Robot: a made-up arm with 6 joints. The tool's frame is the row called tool.
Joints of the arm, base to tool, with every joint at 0 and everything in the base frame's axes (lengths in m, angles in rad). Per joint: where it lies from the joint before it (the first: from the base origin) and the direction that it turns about. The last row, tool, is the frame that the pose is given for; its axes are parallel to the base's.
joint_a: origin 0 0 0.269 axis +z
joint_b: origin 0 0 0 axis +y
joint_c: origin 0 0 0.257 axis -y
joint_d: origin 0 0 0 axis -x
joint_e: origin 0.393 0 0 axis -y
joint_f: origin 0 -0.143 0 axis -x
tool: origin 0 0 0
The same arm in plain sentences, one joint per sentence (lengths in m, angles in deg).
The arm has six revolute joints in a row. What follows holds with every joint at zero, and every direction is one of the base frame's. Joint 1 lies 0.269 m along +z from the base frame's origin and rotates about +z. Joint 2 lies at the same point as joint 1 and rotates about +y. Joint 3 lies 0.257 m along +z from joint 2 and rotates about -y. Joint 4 lies at the same point as joint 3 and rotates about -x. Joint 5 lies 0.393 m along +x from joint 4 and rotates about -y. Joint 6 lies 0.143 m along -y from joint 5 and rotates about -x. The tool frame, which is the frame that the pose is given for, lies at the same point as joint 6; its axes are parallel to the base frame's.
